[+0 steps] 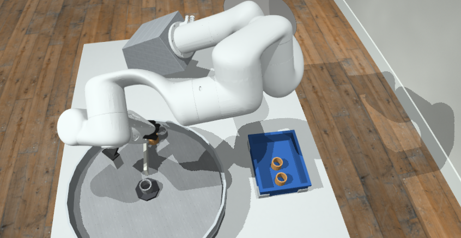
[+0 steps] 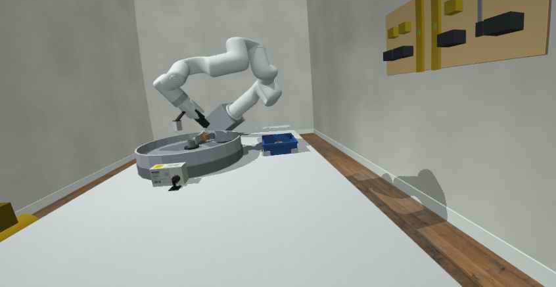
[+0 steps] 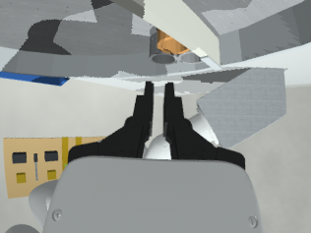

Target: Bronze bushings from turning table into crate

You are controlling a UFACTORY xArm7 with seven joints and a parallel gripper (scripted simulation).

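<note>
The blue crate lies 36 cm to the left of my hand, 11 cm below it and 3 cm ahead of it. From my hand the other things lie so: turning table 15 cm ahead, 8 cm below.
</note>
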